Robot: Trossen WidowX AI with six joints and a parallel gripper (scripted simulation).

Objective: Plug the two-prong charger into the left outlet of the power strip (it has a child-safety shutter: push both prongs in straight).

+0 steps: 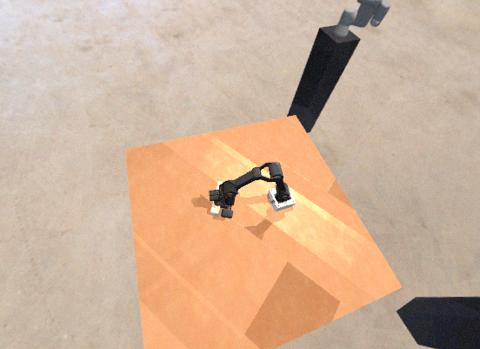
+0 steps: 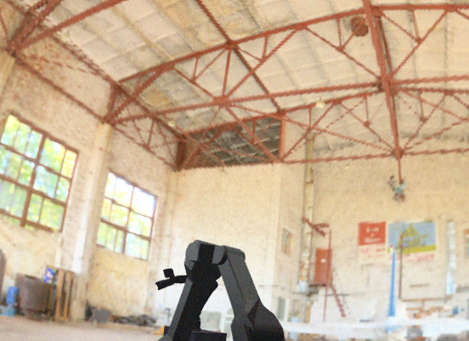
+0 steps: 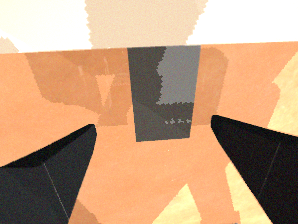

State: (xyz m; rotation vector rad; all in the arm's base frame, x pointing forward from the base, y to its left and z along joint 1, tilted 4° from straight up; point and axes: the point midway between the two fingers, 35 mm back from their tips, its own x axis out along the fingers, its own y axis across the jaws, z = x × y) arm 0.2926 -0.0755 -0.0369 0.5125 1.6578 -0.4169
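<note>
My gripper tip is 40 mm short of the grey charger, 30 mm to the left of it and 10 mm below it.
</note>
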